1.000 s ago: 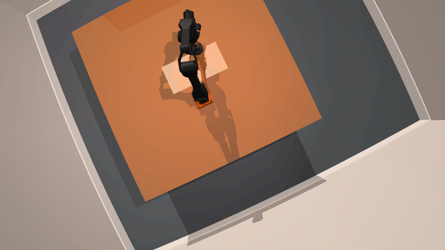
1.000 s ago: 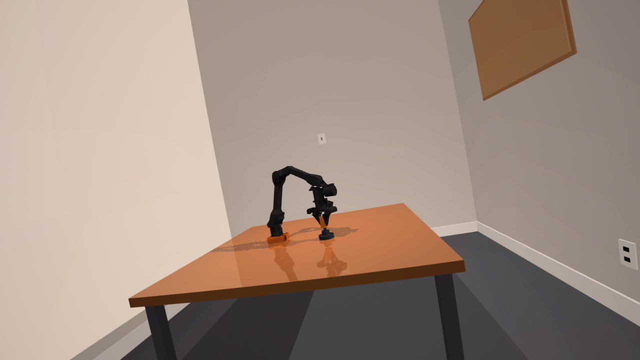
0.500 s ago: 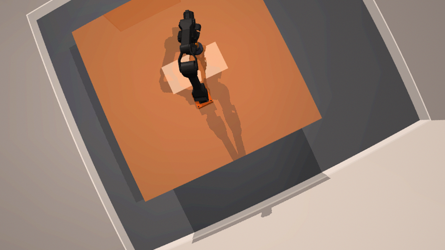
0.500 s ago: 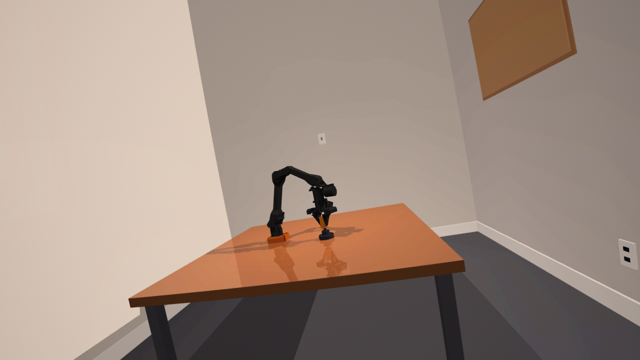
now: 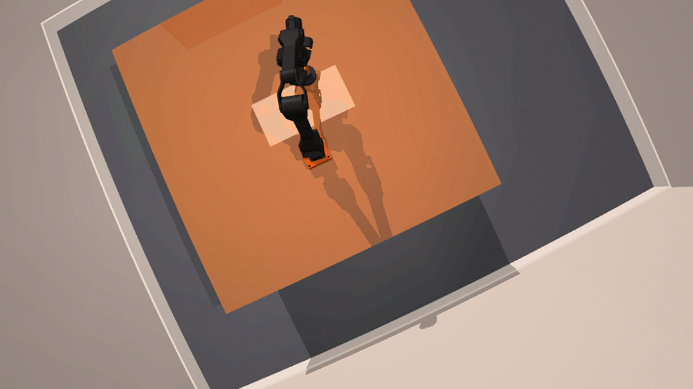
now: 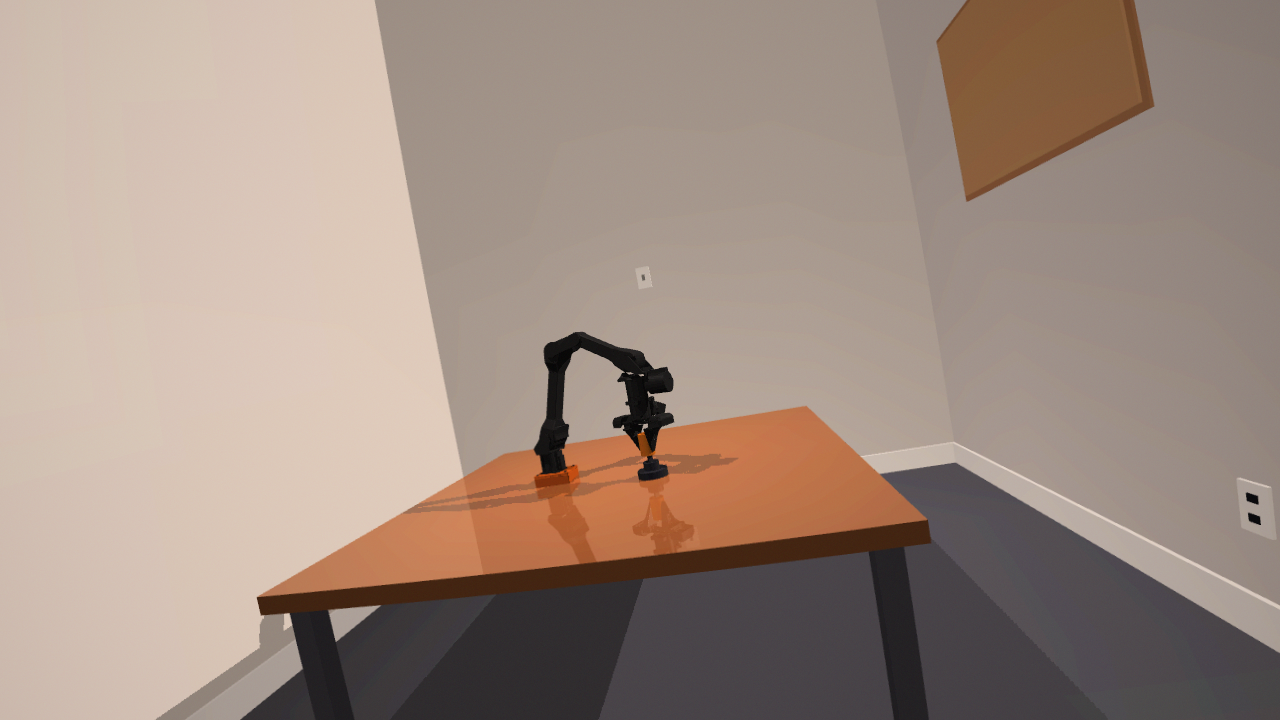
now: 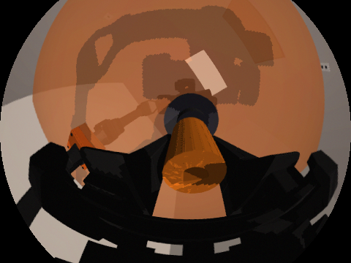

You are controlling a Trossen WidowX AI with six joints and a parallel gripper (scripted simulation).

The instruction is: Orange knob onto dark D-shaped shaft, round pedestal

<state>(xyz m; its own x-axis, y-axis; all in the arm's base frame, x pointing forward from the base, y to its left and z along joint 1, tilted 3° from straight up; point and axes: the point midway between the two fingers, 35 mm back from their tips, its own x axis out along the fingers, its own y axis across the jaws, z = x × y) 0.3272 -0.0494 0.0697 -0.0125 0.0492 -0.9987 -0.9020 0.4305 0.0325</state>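
The orange knob is 2 cm above my gripper tip. From my gripper tip the other things lie so: dark round pedestal 4 cm below.
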